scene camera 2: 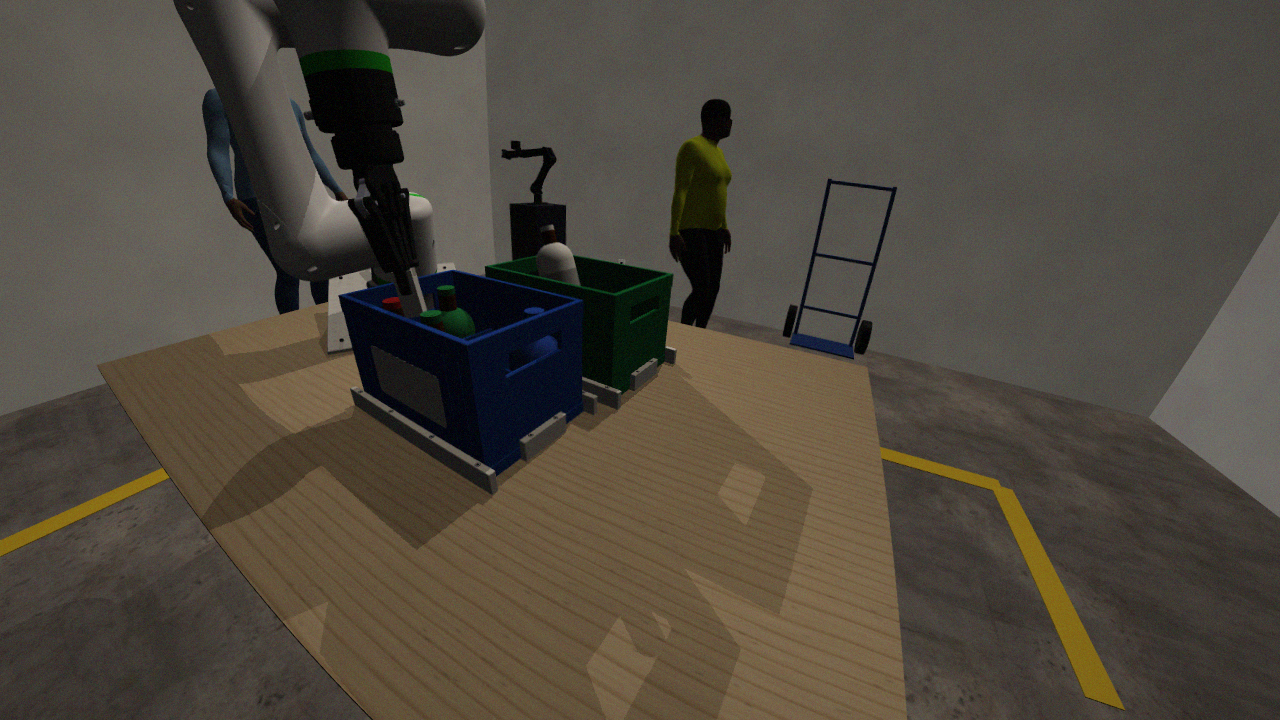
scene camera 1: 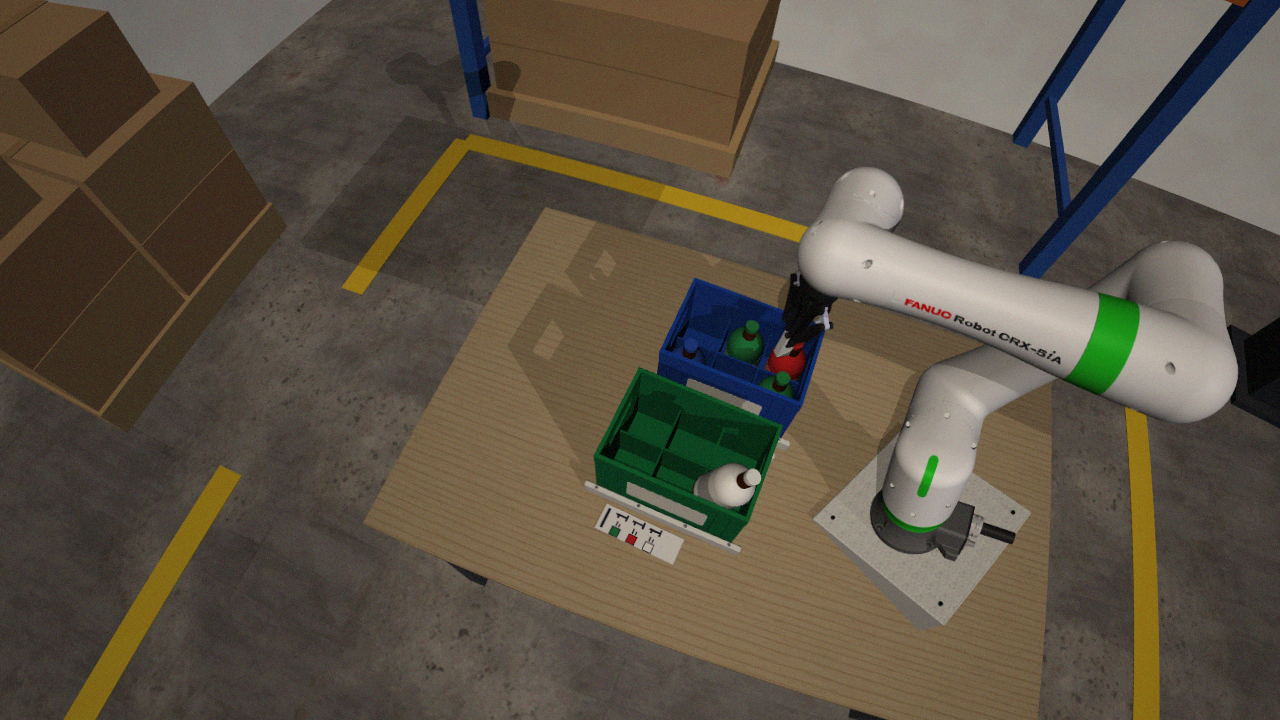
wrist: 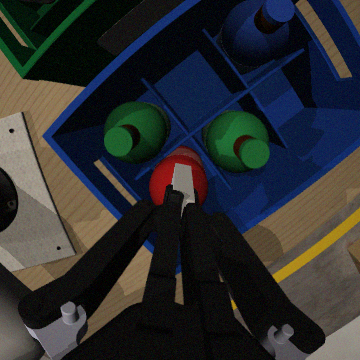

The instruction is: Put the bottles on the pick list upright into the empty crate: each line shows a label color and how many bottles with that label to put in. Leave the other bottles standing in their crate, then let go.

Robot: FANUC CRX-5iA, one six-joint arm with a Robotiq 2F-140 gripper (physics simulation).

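Where they show: gripper, fingertip midpoint: (scene camera 2: 416,315) (scene camera 1: 781,352) (wrist: 179,176); arm's base at its link origin: (scene camera 1: 909,518).
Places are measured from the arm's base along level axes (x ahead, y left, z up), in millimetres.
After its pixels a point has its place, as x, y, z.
Note:
My gripper (scene camera 1: 785,345) {358, -154, 93} (scene camera 2: 412,302) {358, -154, 93} (wrist: 179,176) {358, -154, 93} is shut, its fingertips together over the red bottle (scene camera 1: 787,362) {339, -152, 75} (wrist: 162,182) {335, -153, 77} with nothing seen between them. They hide part of the bottle in the wrist view. The red bottle stands in the blue crate (scene camera 1: 787,414) {299, -46, 79} (scene camera 2: 537,398) {565, -116, 23}. Two green bottles (scene camera 1: 744,344) {429, -146, 77} (wrist: 136,131) {348, -93, 90} (wrist: 234,140) {423, -156, 81} and a blue bottle (scene camera 1: 690,350) {510, -59, 115} (wrist: 257,36) {499, -80, 79} also stand there. A white bottle (scene camera 1: 725,485) {347, 161, 152} (scene camera 2: 556,261) {362, 119, 129} is in the green crate (scene camera 1: 733,522) {307, 193, 99} (scene camera 2: 617,333) {573, 36, 68}, in the corner compartment near the robot base. The pick list (scene camera 1: 673,548) {378, 244, -46} reads one green, one red, one white.
The crates stand side by side on the wooden table (scene camera 1: 465,429) {851, 234, -47} (scene camera 2: 554,573) {716, -242, -47}, with light rails (scene camera 2: 420,438) {466, -228, -25} along their bases. Dividers split both crates. The robot base plate (scene camera 1: 930,595) {-68, 134, 35} is beside the green crate. A person in yellow (scene camera 2: 700,188) and a hand truck (scene camera 2: 842,259) are beyond the table.

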